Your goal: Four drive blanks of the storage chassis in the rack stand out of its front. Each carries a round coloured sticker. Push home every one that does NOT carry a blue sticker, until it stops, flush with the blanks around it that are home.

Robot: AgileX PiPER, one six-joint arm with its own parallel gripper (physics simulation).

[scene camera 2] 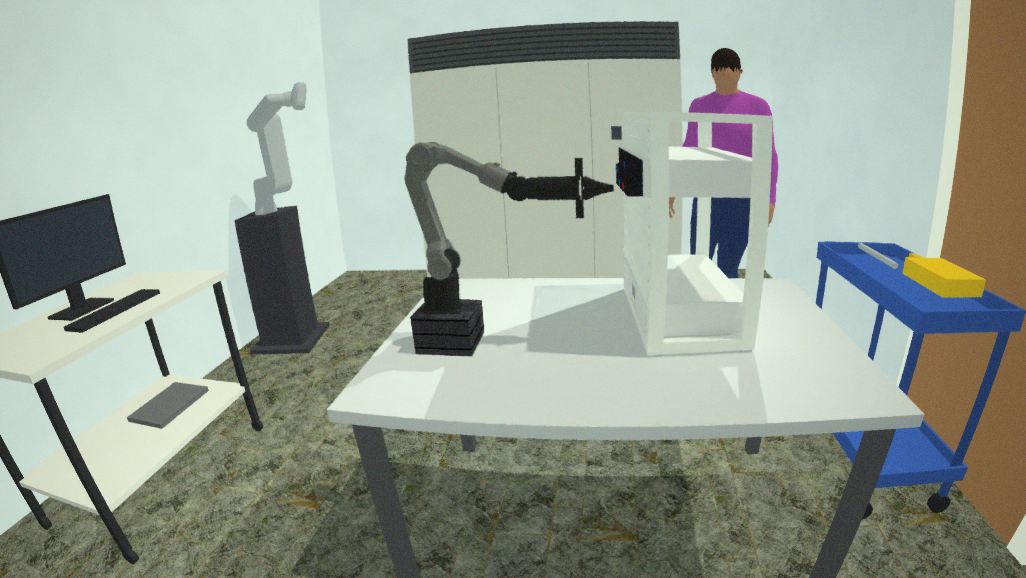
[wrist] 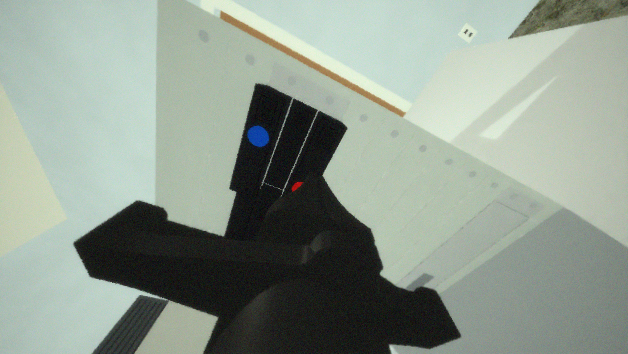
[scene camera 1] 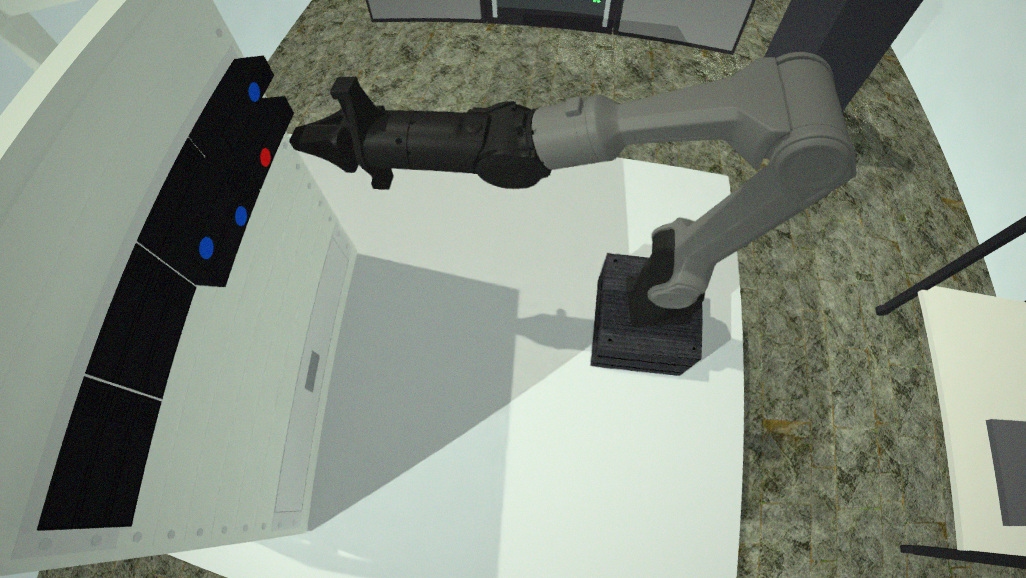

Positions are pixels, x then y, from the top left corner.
Scene:
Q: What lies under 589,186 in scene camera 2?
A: The gripper.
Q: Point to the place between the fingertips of the gripper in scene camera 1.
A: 295,138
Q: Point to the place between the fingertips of the gripper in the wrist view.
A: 311,182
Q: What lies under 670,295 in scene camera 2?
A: A white rack.

